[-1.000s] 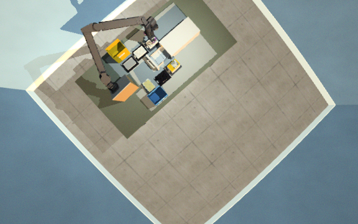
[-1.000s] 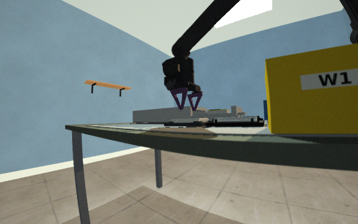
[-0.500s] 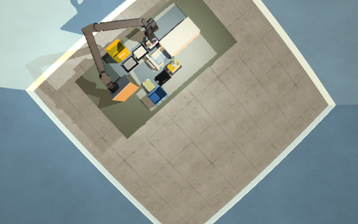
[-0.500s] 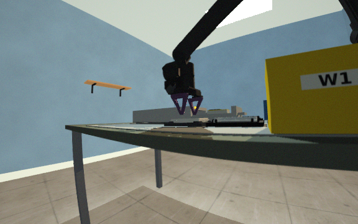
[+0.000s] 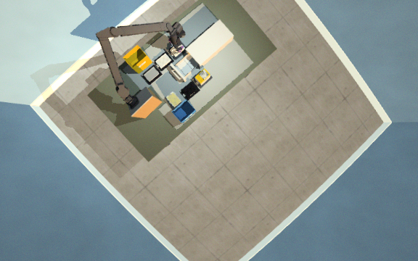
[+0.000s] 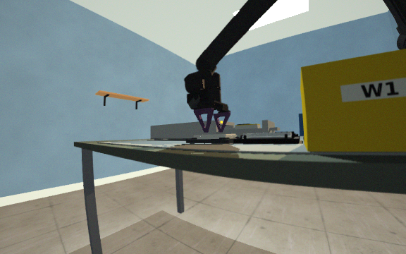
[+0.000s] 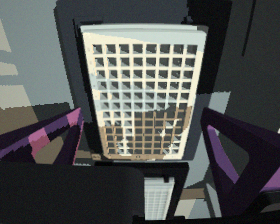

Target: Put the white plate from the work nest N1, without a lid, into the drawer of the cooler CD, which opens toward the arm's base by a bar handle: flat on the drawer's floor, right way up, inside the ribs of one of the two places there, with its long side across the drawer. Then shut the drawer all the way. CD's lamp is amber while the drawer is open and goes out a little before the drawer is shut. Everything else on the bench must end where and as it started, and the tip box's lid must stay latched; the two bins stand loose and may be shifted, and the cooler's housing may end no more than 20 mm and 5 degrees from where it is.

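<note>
My gripper is now 2 cm above the white plate. Also, from my hand: cooler CD 19 cm to the right, 10 cm ahead, 1 cm below; then cooler drawer 18 cm to the right, 3 cm behind, 2 cm below; then yellow tip box 38 cm to the right, 2 cm behind, 1 cm above.
</note>
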